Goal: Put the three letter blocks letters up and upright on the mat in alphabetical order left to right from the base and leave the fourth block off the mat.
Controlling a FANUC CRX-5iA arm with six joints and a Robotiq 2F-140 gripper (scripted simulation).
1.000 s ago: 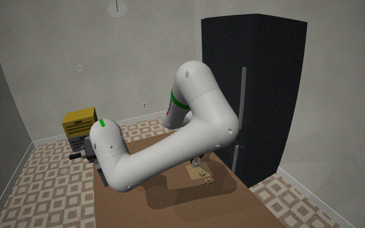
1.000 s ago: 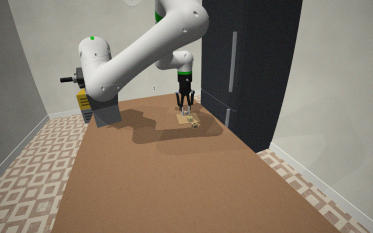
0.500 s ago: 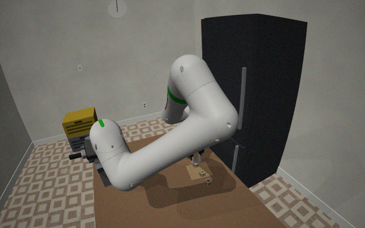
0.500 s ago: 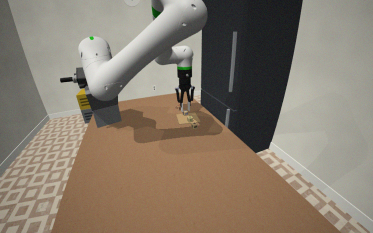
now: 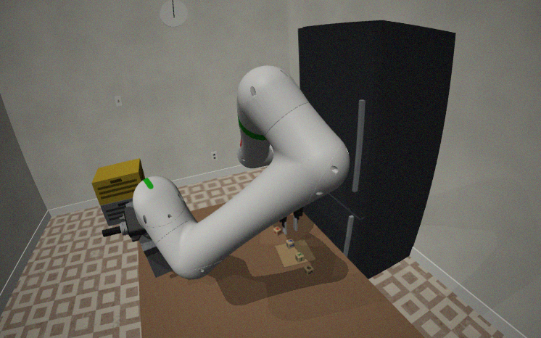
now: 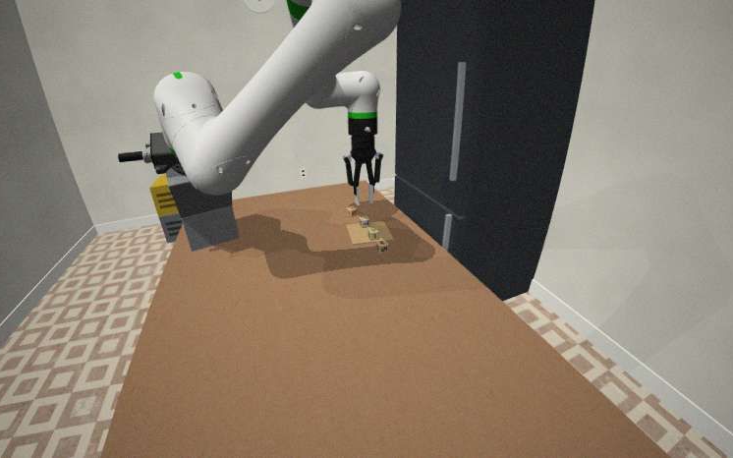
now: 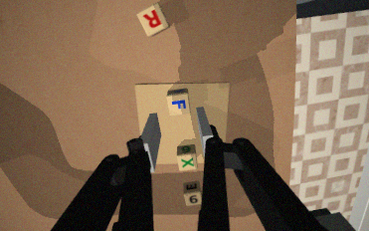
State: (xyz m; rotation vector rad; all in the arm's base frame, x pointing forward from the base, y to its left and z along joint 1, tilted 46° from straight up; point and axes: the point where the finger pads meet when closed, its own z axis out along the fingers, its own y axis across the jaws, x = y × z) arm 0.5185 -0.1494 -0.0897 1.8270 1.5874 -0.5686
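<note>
The R block lies 110 mm to the left of my hand and 110 mm below it. The rest, counted from my hand: F block: 100 mm below; tan mat: 10 mm behind, 50 mm to the right, 120 mm below; X block: 20 mm behind, 90 mm to the right, 100 mm below.
</note>
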